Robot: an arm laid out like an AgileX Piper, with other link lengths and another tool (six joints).
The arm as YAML. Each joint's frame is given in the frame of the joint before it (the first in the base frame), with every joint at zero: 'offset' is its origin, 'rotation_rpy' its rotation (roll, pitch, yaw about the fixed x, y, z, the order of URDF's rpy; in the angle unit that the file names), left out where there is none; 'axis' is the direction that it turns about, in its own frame. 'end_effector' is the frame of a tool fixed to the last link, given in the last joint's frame.
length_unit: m
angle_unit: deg
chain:
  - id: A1
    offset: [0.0, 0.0, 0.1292]
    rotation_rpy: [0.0, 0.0, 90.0]
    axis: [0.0, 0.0, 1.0]
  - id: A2
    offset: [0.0, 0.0, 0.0]
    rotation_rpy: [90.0, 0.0, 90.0]
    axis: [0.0, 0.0, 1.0]
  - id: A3
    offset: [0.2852, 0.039, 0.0]
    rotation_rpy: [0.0, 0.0, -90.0]
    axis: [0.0, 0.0, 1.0]
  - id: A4
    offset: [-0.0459, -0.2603, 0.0]
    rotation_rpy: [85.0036, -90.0, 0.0]
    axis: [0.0, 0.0, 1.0]
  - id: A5
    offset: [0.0, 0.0, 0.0]
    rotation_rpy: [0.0, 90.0, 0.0]
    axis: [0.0, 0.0, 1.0]
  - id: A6
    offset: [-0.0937, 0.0, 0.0]
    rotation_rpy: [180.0, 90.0, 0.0]
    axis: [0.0, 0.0, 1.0]
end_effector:
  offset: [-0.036, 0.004, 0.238]
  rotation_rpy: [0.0, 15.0, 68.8]
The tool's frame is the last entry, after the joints.
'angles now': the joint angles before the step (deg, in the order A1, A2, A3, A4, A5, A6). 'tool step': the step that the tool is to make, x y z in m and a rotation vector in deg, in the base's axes. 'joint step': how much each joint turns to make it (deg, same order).
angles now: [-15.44, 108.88, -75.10, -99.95, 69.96, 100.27]
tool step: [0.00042, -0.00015, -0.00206, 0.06, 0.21, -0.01]
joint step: [0.00, 0.22, 0.00, 0.00, 0.01, 0.01]
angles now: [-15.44, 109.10, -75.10, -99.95, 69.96, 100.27]
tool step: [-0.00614, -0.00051, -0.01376, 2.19, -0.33, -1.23]
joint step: [0.00, 0.27, 0.00, 2.52, 0.00, 0.00]
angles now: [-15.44, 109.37, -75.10, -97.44, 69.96, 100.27]
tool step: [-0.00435, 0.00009, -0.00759, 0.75, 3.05, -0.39]
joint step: [0.00, 0.00, 0.00, 1.27, 0.01, -3.37]
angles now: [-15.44, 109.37, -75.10, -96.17, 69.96, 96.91]
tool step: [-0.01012, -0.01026, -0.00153, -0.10, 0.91, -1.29]
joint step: [-1.41, 0.19, 0.00, -0.12, 0.00, -0.71]
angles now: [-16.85, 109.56, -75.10, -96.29, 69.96, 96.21]
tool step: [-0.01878, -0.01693, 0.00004, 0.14, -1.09, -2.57]
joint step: [-2.43, 0.00, 0.01, 0.11, 0.00, 1.07]
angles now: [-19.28, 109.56, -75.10, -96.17, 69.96, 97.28]
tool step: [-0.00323, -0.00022, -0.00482, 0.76, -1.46, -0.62]
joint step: [-0.10, 0.00, 0.34, 0.76, 0.00, 1.57]
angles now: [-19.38, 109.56, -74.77, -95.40, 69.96, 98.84]
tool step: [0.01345, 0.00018, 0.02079, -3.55, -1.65, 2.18]
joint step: [0.11, 0.00, 0.20, -4.54, 0.00, 3.14]
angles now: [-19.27, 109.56, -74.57, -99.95, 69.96, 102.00]
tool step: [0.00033, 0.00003, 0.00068, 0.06, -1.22, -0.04]
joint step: [0.01, 0.00, 0.00, 0.00, 0.01, 1.23]
